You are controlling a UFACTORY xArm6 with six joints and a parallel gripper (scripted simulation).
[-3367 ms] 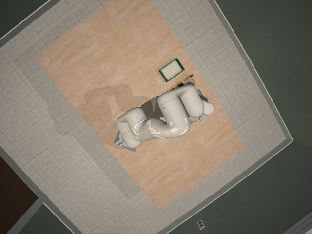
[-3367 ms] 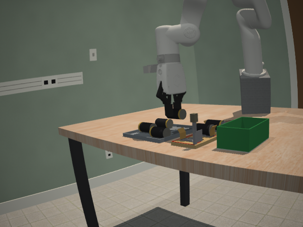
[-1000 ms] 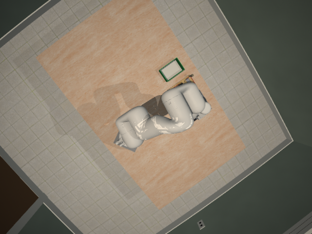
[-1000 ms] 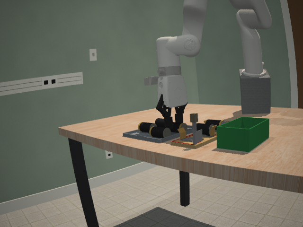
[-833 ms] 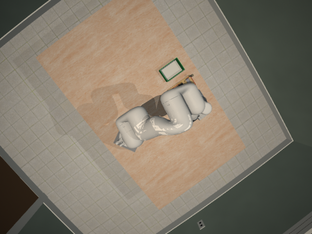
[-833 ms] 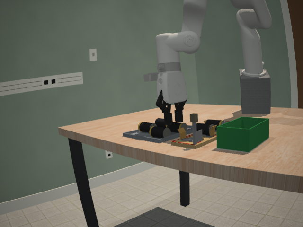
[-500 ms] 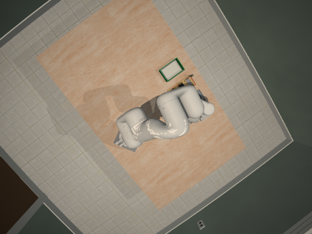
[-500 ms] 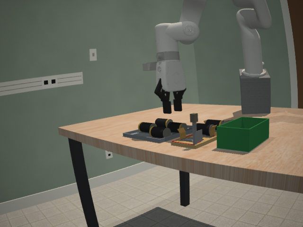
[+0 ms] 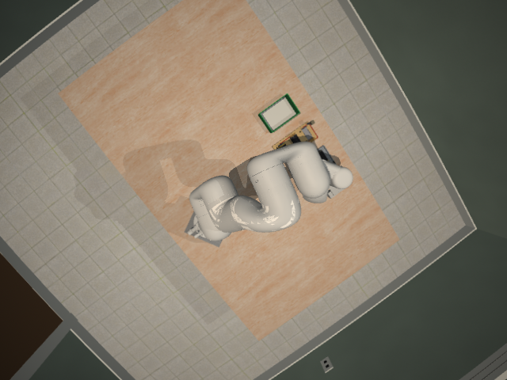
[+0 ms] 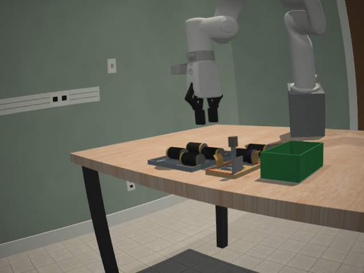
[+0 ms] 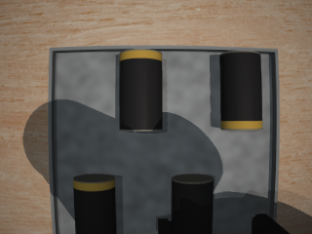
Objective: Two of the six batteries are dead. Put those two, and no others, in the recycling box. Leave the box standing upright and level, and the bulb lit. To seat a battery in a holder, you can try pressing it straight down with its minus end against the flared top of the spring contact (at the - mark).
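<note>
The grey tray is 120 mm below my hand, 40 mm to the right of it and 20 mm ahead of it. From my hand the other things lie so: green recycling box: 290 mm to the left, 110 mm below.
</note>
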